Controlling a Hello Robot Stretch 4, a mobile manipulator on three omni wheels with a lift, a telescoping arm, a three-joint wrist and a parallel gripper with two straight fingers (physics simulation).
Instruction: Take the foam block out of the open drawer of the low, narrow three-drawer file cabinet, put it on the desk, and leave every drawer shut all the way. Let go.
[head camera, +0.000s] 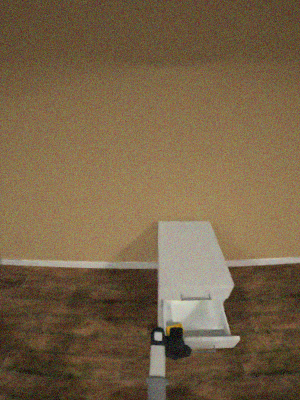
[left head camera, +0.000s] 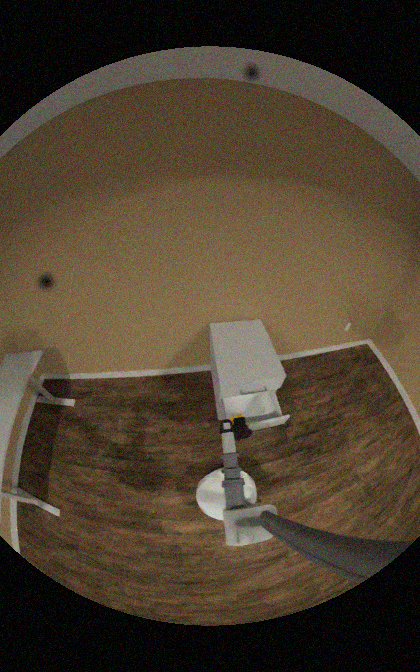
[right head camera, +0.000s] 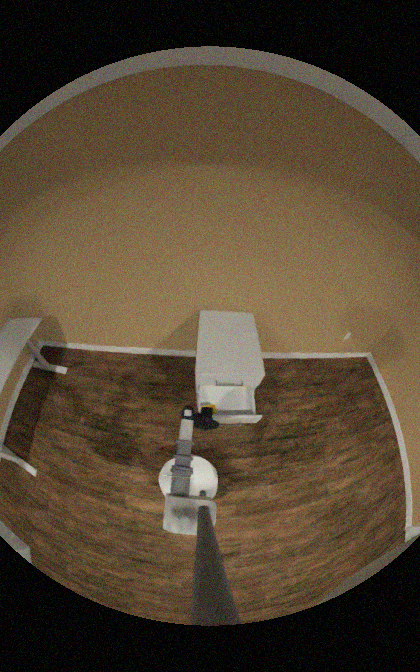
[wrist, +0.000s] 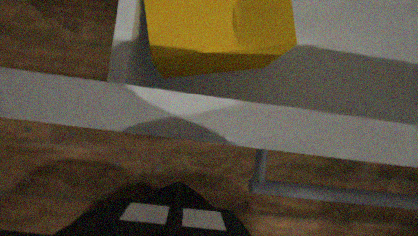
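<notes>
The yellow foam block (head camera: 174, 326) (left head camera: 234, 418) (wrist: 220, 25) lies in the left front corner of the open drawer (head camera: 212, 342) (left head camera: 270, 422) (right head camera: 242, 417) (wrist: 300, 127). The white file cabinet (head camera: 190, 255) (left head camera: 245, 350) (right head camera: 227, 340) stands against the wall; a drawer front with a handle above the open drawer is shut. The drawers below are hidden. My gripper (wrist: 177, 199) is shut and empty. In the wrist view its fingers are together at the bottom, on the near side of the drawer front. Its dark body partly covers the block in the head views. The desk (left head camera: 12, 380) (right head camera: 12, 347) is at the far left.
The open drawer's grey handle (wrist: 330, 194) juts out at the front. The desk's white legs (left head camera: 37, 501) (right head camera: 20, 460) stand on the floor at left. My white round base (left head camera: 207, 495) (right head camera: 200, 475) is in front of the cabinet, with the arm above it. Wall and baseboard run behind the cabinet.
</notes>
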